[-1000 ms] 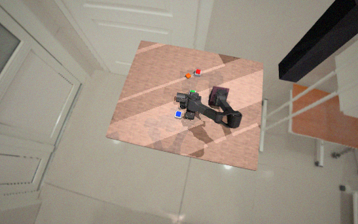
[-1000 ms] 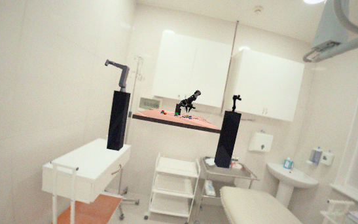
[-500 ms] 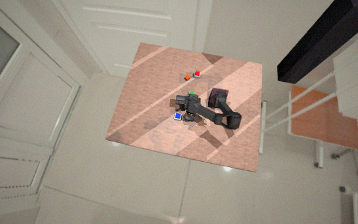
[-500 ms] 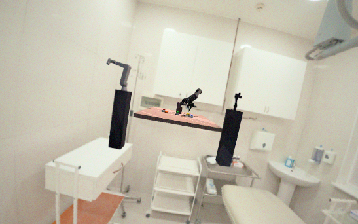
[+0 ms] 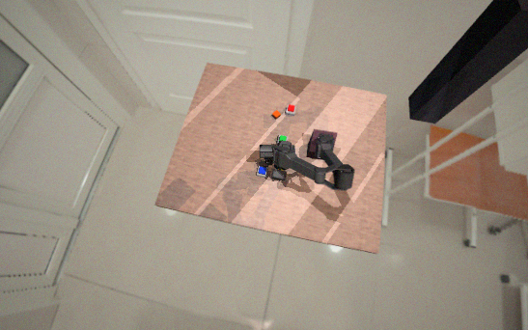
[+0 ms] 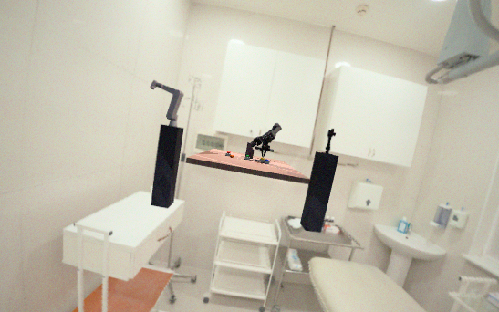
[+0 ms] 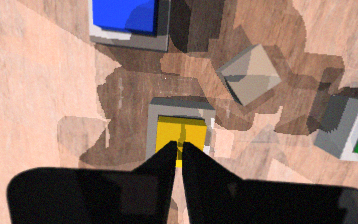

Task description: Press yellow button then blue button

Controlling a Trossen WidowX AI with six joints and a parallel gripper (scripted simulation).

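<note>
Right now the yellow button is 1 cm below my gripper tip. Round my gripper tip: pale block 5 cm ahead, 5 cm to the right, 3 cm below; green button 1 cm ahead, 15 cm to the right, 1 cm below; blue button 8 cm ahead, 3 cm to the left, 1 cm below.
</note>
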